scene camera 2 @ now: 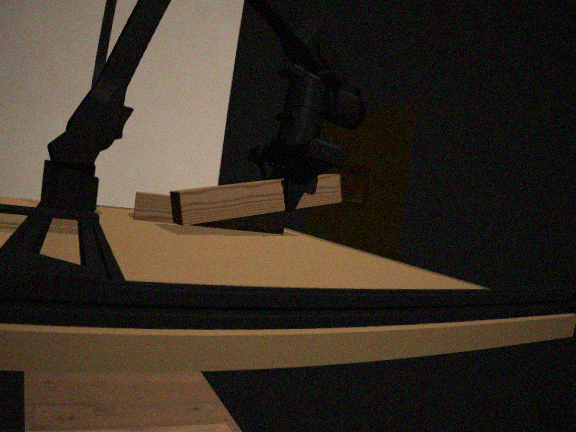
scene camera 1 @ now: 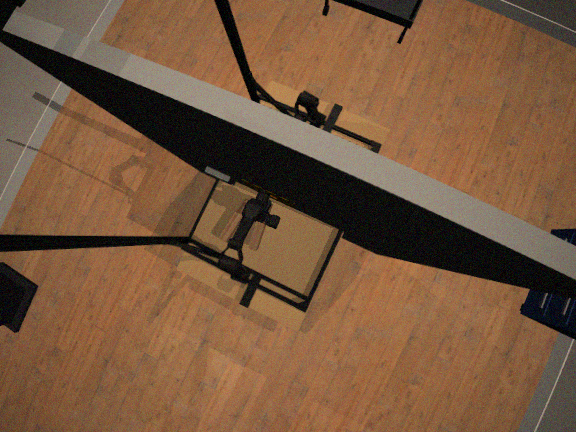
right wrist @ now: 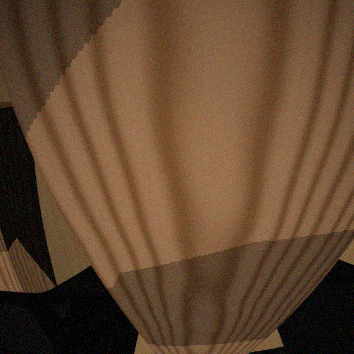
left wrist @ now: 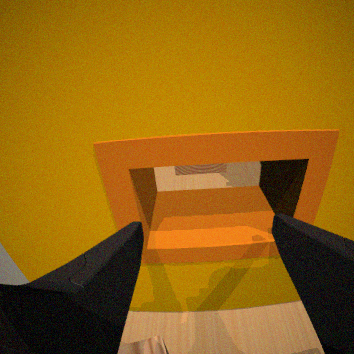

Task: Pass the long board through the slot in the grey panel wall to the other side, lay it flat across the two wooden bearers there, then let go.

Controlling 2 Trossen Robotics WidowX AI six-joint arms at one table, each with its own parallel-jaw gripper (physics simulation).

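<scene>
The long board (scene camera 1: 257,236) (scene camera 2: 225,201) (right wrist: 215,125) is held above the table, its far end near the orange-framed slot (left wrist: 215,147) in the grey panel wall (scene camera 1: 350,155) (scene camera 2: 500,150). In scene camera 2 it slopes, its left end lower. My right gripper (scene camera 2: 297,197) (right wrist: 215,300) is shut on it. In the left wrist view the board's end (left wrist: 200,169) shows through the slot, beyond the opening. My left gripper (left wrist: 208,227) is open and empty, facing the slot from the other side. Part of one wooden bearer (left wrist: 145,346) shows at the bottom; the other bearer is not seen.
A yellow panel (scene camera 2: 382,175) (left wrist: 200,75) surrounds the slot. Another wooden piece (scene camera 2: 151,206) lies behind the board's left end. A dark frame (scene camera 1: 325,265) (scene camera 2: 300,300) runs along the table (scene camera 1: 295,245) (scene camera 2: 225,260). The wall divides the two work sides.
</scene>
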